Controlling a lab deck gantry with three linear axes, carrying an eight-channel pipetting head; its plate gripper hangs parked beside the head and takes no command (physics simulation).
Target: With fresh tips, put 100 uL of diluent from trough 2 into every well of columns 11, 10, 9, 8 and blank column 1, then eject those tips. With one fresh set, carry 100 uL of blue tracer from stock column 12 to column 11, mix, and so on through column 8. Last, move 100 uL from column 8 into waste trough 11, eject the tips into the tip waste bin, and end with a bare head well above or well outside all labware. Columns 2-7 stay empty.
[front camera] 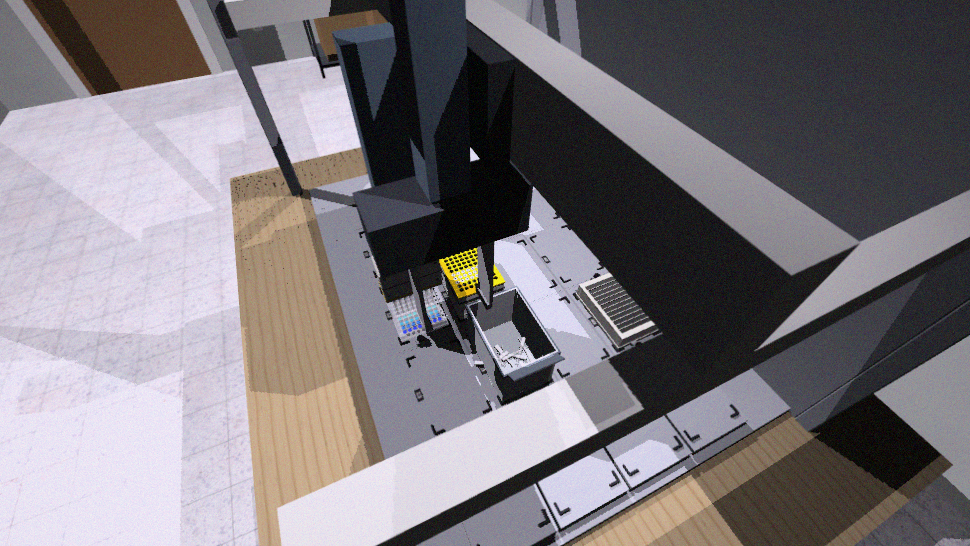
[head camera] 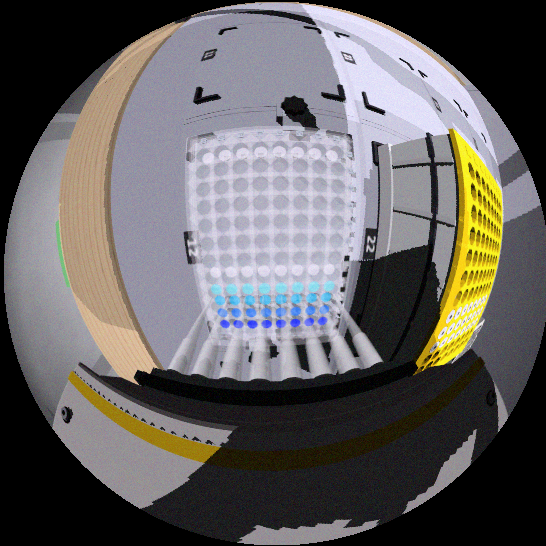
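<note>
The clear well plate point(head camera: 191, 208) point(front camera: 405, 305) lies under the pipetting head point(front camera: 441, 220) point(head camera: 269, 392). In the head view, column 12 point(head camera: 252, 323) and column 11 point(head camera: 252, 312) are deep blue, column 10 point(head camera: 264, 299) is lighter blue, column 9 point(head camera: 264, 288) is cyan, and column 8 point(head camera: 263, 270) and column 1 point(head camera: 260, 151) look whitish. Columns 2-7 look empty. Clear tips on the channels point(head camera: 259, 359) reach down to the plate's blue end; their ends are hard to make out. The parked plate gripper point(front camera: 457, 317) hangs open, its fingers wide apart.
A yellow tip rack point(front camera: 468, 271) point(head camera: 460, 244) stands beside the plate, holding some white tips. The tip waste bin point(front camera: 557, 356) holds loose tips, and a small white piece point(front camera: 479, 366) lies outside it. A ribbed trough block point(front camera: 617, 308) sits at the right.
</note>
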